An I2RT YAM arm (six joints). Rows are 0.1 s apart.
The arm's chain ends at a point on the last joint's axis. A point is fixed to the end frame.
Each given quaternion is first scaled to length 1.
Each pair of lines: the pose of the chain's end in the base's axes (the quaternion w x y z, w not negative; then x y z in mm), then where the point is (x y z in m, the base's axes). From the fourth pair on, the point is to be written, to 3 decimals.
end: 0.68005, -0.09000, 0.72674, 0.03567, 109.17, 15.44, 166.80
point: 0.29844 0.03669 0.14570
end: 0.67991, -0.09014, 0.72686, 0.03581, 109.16, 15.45, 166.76
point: 0.29841 0.03677 0.14559
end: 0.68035, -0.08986, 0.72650, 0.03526, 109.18, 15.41, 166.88
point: 0.29848 0.03651 0.14593
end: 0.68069, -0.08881, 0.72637, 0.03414, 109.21, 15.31, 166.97
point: 0.299 0.036 0.146
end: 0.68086, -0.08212, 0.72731, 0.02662, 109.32, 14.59, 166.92
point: 0.299 0.031 0.146
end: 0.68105, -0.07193, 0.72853, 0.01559, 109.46, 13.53, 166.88
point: 0.300 0.024 0.146
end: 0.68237, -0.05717, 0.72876, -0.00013, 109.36, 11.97, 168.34
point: 0.300 0.015 0.148
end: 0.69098, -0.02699, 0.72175, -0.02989, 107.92, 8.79, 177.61
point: 0.298 -0.005 0.162
